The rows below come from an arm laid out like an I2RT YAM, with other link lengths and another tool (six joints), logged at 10 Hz.
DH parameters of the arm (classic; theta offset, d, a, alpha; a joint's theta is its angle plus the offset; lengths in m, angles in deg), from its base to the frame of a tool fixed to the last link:
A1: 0 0.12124 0.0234 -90
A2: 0 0 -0.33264 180
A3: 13.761 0 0.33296 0
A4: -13.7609 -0.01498 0.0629 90
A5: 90 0.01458 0 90
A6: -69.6 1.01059 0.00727 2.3
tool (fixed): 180 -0.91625 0 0
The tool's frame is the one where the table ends.
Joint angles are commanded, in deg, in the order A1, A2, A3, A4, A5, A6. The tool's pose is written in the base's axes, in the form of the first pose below.
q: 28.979, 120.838, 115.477, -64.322, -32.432, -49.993
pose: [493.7 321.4 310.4], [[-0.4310 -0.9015 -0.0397], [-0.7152 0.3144 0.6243], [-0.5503 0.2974 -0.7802]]
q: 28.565, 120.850, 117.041, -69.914, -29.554, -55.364
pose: [489.1 311.0 315.8], [[-0.3830 -0.9219 -0.0588], [-0.7761 0.2866 0.5617], [-0.5010 0.2607 -0.8252]]
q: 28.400, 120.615, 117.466, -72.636, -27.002, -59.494
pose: [486.4 304.8 318.7], [[-0.3327 -0.9410 -0.0613], [-0.8186 0.2560 0.5141], [-0.4681 0.2212 -0.8555]]
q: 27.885, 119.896, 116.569, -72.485, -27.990, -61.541
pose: [485.3 301.3 320.8], [[-0.3067 -0.9495 -0.0664], [-0.8196 0.2280 0.5256], [-0.4839 0.2156 -0.8481]]
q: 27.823, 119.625, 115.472, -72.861, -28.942, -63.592
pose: [481.7 301.6 316.9], [[-0.2829 -0.9549 -0.0903], [-0.8266 0.1949 0.5280], [-0.4866 0.2241 -0.8444]]
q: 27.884, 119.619, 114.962, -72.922, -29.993, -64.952
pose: [479.7 303.8 314.5], [[-0.2643 -0.9584 -0.1077], [-0.8273 0.1679 0.5361], [-0.4958 0.2308 -0.8372]]
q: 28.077, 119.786, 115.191, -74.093, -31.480, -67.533
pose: [475.6 307.9 315.1], [[-0.2281 -0.9639 -0.1370], [-0.8301 0.1191 0.5447], [-0.5087 0.2380 -0.8274]]
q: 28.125, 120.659, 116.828, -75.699, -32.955, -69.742
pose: [475.5 312.2 317.9], [[-0.1988 -0.9667 -0.1609], [-0.8281 0.0779 0.5552], [-0.5242 0.2436 -0.8160]]
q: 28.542, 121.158, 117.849, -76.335, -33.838, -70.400
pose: [473.9 318.0 320.1], [[-0.1841 -0.9674 -0.1739], [-0.8244 0.0557 0.5632], [-0.5352 0.2470 -0.8078]]
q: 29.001, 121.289, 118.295, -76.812, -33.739, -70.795
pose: [471.3 321.8 321.5], [[-0.1719 -0.9686 -0.1796], [-0.8278 0.0432 0.5593], [-0.5340 0.2448 -0.8093]]
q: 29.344, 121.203, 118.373, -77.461, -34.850, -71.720
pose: [466.8 325.6 323.4], [[-0.1575 -0.9674 -0.1984], [-0.8235 0.0177 0.5671], [-0.5451 0.2526 -0.7994]]
